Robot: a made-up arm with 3 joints. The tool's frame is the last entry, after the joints.
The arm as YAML. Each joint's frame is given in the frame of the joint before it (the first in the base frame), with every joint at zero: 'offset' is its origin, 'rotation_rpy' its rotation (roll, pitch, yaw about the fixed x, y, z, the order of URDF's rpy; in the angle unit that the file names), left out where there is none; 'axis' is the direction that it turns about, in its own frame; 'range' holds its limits. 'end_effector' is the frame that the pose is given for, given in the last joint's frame.
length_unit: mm
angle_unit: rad
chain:
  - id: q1
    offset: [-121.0, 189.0, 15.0]
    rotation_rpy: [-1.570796, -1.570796, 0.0]
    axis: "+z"
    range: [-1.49, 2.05]
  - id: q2
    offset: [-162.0, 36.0, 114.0]
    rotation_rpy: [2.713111, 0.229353, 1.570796]
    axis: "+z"
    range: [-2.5, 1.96]
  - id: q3
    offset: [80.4, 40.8, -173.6]
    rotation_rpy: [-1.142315, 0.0, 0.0]
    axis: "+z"
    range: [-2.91, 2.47]
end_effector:
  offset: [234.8, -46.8, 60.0]
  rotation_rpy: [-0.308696, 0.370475, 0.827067]
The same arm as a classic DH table. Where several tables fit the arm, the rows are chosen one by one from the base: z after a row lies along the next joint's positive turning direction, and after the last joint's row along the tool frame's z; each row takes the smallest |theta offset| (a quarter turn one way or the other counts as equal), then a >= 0, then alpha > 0; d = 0 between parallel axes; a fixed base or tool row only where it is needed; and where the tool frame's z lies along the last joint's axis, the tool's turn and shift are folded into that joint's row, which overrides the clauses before.
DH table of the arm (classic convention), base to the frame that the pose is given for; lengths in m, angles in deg. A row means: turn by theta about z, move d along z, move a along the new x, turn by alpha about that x. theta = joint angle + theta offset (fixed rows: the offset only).
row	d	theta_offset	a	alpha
base (fixed)	0.0150	0.00	-0.1210	-90.00
q1	-0.0044	-26.46	-0.0400	152.35
q2	-0.5393	-29.33	0.0804	-65.45
q3	0.1854	-1.24	0.2358	-27.37
tool (fixed)	-0.0907	51.97	0.0000	0.00
Joint limits (deg, base to tool): -85.37..117.46 -143.24..112.30 -166.73..141.52

